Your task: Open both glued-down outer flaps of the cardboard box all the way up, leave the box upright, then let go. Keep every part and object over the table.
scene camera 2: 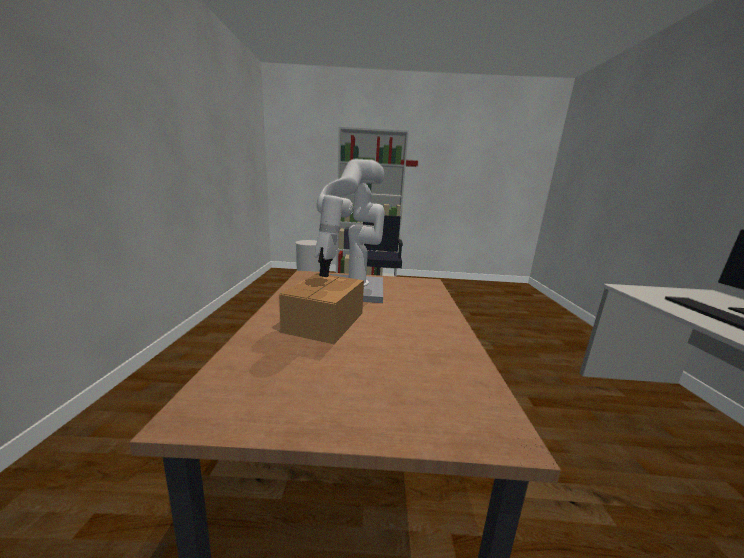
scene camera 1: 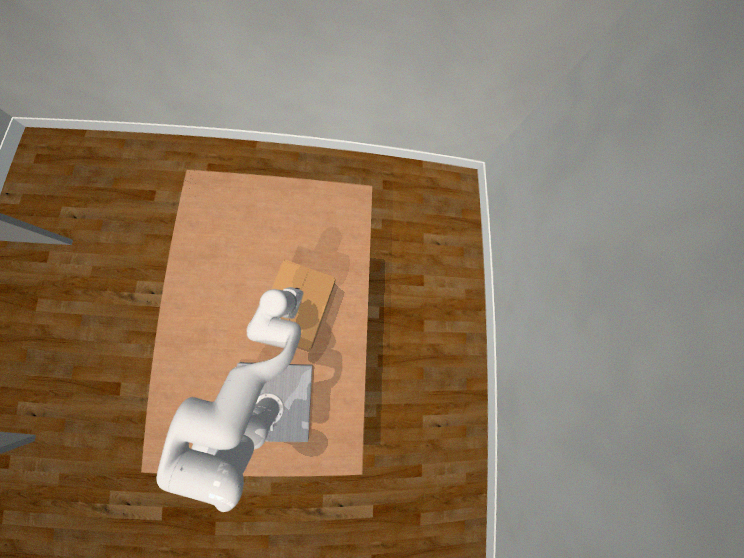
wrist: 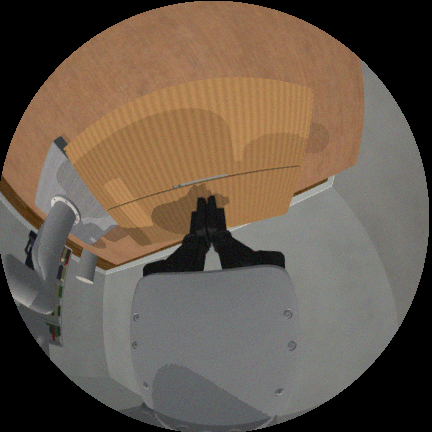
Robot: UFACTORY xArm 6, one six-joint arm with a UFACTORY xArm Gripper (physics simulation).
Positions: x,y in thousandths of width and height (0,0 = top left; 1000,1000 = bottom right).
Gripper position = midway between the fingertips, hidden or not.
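Observation:
You'd find my gripper (scene camera 2: 435,496) in sight here, and I can see the gripper (wrist: 483,478) from the wrist as well.

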